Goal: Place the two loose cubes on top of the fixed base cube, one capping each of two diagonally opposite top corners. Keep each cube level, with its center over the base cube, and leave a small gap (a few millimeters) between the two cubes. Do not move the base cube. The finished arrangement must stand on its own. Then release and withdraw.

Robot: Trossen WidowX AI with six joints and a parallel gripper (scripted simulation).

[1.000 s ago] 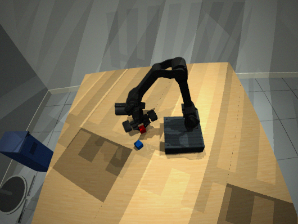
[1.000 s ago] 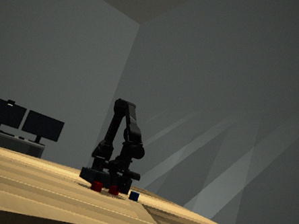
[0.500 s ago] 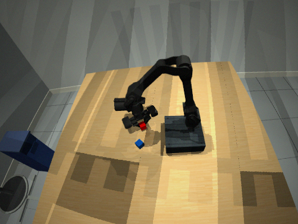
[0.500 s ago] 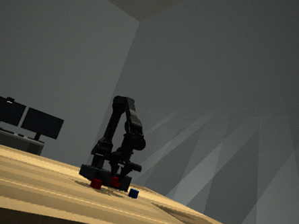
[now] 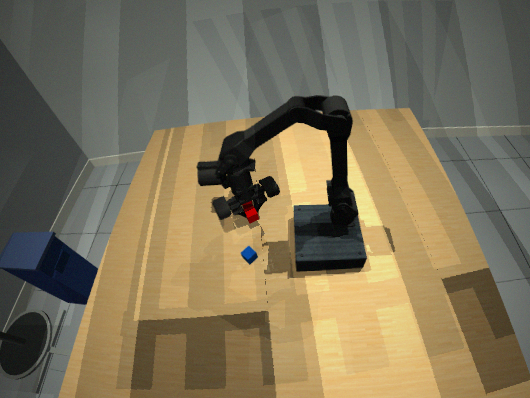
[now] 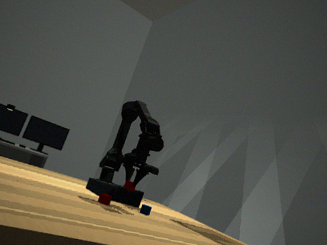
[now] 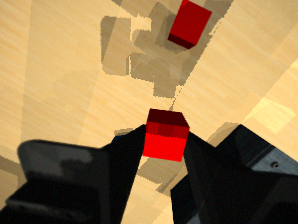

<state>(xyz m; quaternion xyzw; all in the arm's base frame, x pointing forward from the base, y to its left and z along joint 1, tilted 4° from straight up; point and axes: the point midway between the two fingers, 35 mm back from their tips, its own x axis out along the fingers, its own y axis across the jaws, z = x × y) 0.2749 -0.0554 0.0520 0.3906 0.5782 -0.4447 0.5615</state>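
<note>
Right now my gripper tip is 10 cm to the right of the blue cube, 7 cm above it and 3 cm short of it.
</note>
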